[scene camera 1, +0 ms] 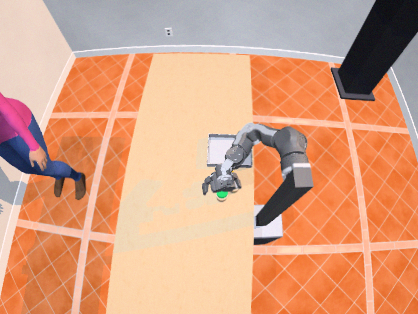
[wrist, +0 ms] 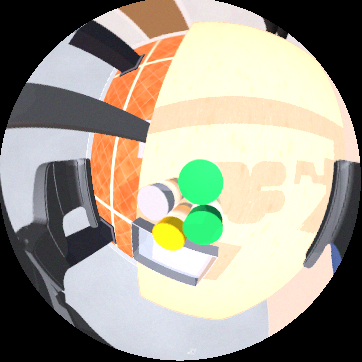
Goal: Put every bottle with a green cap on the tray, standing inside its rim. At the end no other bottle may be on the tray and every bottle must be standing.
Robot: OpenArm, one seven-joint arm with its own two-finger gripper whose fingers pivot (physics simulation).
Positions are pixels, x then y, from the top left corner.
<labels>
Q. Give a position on a grey tray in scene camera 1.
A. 218, 144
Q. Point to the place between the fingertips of my gripper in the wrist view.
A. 182, 213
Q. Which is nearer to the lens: the yellow-capped bottle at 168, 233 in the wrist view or the grey tray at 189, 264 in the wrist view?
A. The yellow-capped bottle.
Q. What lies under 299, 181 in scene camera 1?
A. A dark post.
</labels>
